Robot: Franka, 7 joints.
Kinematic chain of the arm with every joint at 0, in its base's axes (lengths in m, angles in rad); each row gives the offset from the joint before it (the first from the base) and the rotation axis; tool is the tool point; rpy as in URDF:
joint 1: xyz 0 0 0.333 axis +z
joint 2: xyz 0 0 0 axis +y
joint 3: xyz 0 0 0.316 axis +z
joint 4: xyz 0.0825 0 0 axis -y
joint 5: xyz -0.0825 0 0.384 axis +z
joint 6: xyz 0 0 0 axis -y
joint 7: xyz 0.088 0 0 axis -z
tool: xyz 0 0 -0.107 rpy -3.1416 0 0
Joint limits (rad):
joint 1: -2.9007..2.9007
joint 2: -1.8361..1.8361
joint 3: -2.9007..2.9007
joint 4: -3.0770..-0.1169
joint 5: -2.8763..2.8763
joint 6: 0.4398..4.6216
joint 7: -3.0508..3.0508
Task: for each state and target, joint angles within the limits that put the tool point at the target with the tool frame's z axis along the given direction. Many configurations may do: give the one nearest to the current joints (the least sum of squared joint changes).
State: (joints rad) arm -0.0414 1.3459 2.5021 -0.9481 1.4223 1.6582 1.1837
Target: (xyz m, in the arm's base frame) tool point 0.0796 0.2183 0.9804 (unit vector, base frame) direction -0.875 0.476 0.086
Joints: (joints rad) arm -0.8603 0.8603 2.7449 -1.6273 0.7553 2.1179 1.1837
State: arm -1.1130 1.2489 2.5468 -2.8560 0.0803 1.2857 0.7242
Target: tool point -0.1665 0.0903 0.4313 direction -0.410 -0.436 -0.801
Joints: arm -0.5222 1.4238 2.9007 -3.0660 0.3987 1.7578 0.7242
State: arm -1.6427 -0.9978 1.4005 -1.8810 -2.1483 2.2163 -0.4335
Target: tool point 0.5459 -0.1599 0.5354 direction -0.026 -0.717 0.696
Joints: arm -1.9673 -0.9034 1.4834 -2.0213 -1.6341 1.9226 -0.4335
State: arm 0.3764 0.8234 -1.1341 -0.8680 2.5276 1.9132 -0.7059
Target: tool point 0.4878 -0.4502 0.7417 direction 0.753 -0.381 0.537
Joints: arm 0.2241 0.5299 -1.3572 -1.2765 2.8625 2.4848 -0.7059
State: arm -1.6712 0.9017 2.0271 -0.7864 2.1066 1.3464 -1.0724
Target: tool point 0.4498 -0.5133 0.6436 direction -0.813 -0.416 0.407
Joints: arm -1.3286 1.4448 1.9295 -1.1291 2.2458 1.0211 -1.0724
